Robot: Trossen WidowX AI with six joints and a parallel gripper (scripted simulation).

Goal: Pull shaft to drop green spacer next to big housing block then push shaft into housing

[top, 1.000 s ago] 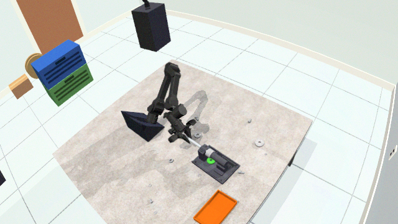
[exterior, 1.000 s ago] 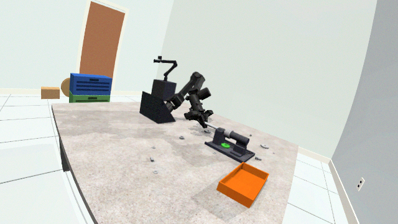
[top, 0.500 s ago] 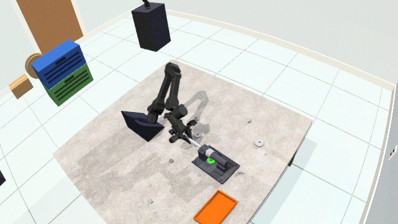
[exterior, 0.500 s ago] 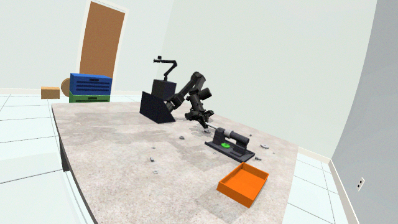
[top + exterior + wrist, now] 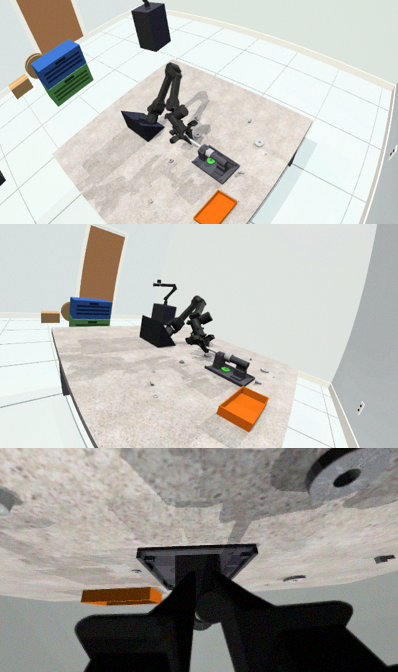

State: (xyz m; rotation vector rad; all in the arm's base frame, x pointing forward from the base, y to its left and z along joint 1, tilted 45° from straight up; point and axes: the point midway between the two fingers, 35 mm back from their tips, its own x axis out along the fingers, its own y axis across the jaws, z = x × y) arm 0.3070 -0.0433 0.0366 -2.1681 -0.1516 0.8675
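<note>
My gripper tip is now 60 mm short of the shaft, 10 mm to the left of it and 30 mm below it. Round my gripper tip: green spacer (140 mm ahead, 20 mm to the right, 40 mm below); then orange tray (320 mm ahead, 280 mm to the right, 40 mm below).
</note>
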